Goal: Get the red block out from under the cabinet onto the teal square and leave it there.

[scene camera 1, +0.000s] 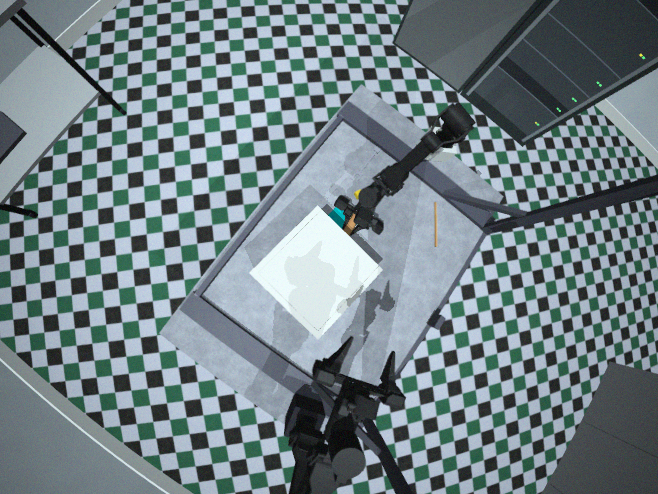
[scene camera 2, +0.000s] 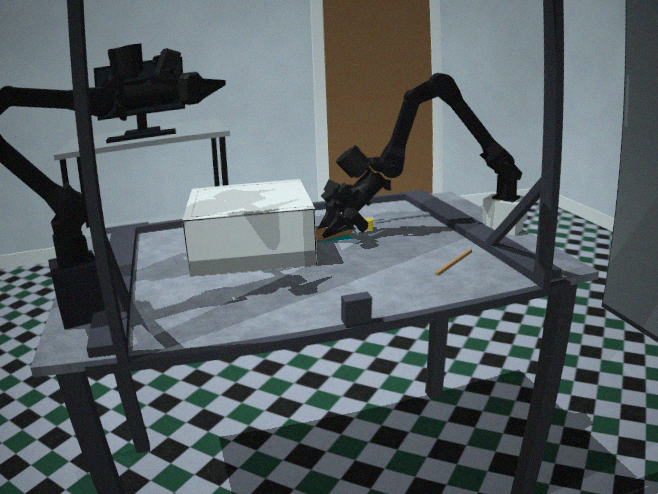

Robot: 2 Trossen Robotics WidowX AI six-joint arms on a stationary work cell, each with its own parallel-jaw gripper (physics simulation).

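Places are measured from the left arm's base along level axes (x ahead, y left, z up), in metres.
Where they show: left gripper, between the fingertips: [scene camera 1: 373,344] [scene camera 2: 217,82]; right gripper, between the fingertips: [scene camera 1: 346,232] [scene camera 2: 320,234]; left arm's base, origin of its link: [scene camera 1: 304,426] [scene camera 2: 72,261]; right arm's base, origin of its link: [scene camera 1: 444,139] [scene camera 2: 506,197].
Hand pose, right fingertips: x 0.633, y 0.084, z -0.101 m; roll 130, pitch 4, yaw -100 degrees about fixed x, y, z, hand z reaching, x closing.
Observation:
Each offset is from my right fingertips to the centre of the thing.
The white cabinet @(dx -0.172, dy +0.053, dz +0.051 m) [scene camera 1: 318,265] [scene camera 2: 249,239] stands on the table. The red block does not show in either view. The teal square [scene camera 1: 336,215] [scene camera 2: 341,238] lies at the cabinet's side, partly hidden by the right gripper and the cabinet. My right gripper [scene camera 1: 353,220] [scene camera 2: 333,230] is low beside the cabinet, shut on the orange handle @(dx +0.022, dy -0.004, dz +0.001 m) [scene camera 1: 349,225] [scene camera 2: 325,233] of a tool. The handle points toward the cabinet; the tool's far part is hidden. My left gripper [scene camera 1: 372,345] [scene camera 2: 224,82] is open and empty, high up near the left end of the table.
A yellow block @(dx +0.152, dy +0.006, dz -0.005 m) [scene camera 1: 357,193] [scene camera 2: 369,224] lies close to the right gripper. An orange stick @(dx +0.167, dy -0.317, dz -0.014 m) [scene camera 1: 435,224] [scene camera 2: 453,262] lies on the table, apart from the cabinet. A dark block @(dx -0.182, dy -0.424, dz +0.014 m) [scene camera 1: 436,320] [scene camera 2: 356,309] sits at the table's edge. Dark frame posts [scene camera 2: 551,138] rise beside the table.

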